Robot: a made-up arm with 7 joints.
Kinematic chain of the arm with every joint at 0, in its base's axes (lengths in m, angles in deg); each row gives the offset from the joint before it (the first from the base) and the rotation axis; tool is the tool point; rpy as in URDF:
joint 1: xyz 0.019 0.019 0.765 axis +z
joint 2: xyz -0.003 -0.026 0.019 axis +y
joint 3: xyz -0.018 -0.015 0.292 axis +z
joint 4: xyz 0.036 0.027 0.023 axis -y
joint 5: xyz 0.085 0 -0.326 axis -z
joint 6: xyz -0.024 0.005 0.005 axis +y
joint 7: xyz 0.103 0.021 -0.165 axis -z
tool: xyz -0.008 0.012 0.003 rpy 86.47 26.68 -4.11
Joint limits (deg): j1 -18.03..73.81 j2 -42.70..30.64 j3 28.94..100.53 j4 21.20..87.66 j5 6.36..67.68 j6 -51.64..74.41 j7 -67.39..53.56
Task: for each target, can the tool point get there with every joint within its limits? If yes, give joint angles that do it. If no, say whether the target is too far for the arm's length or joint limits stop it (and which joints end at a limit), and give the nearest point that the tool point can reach.
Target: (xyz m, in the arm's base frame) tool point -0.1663 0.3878 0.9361
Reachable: yes | joints 28.58 16.00 91.71 34.92 25.29 -41.23 41.59
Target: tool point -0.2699 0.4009 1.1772
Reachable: yes | joints 38.19 -0.47 82.35 73.81 13.52 -19.21 1.10
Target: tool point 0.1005 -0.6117 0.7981
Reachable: no: joint limits stop it (at a limit: joint 1, joint 2, joint 3, joint 4, joint 6) | nearest point -0.1502 -0.1706 0.7813 | short by 0.508 m
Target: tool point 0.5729 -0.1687 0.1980
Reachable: no: joint limits stop it (at a limit: joint 1, joint 2, joint 3, joint 5, joint 7) | nearest point 0.3795 0.0238 0.6059 | short by 0.491 m
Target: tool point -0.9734 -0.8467 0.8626
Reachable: no: too far | nearest point -0.5319 -0.2932 0.8675 | short by 0.708 m
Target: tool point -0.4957 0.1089 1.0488
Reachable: yes | joints 65.34 -25.05 84.58 68.76 18.64 -0.80 -3.61
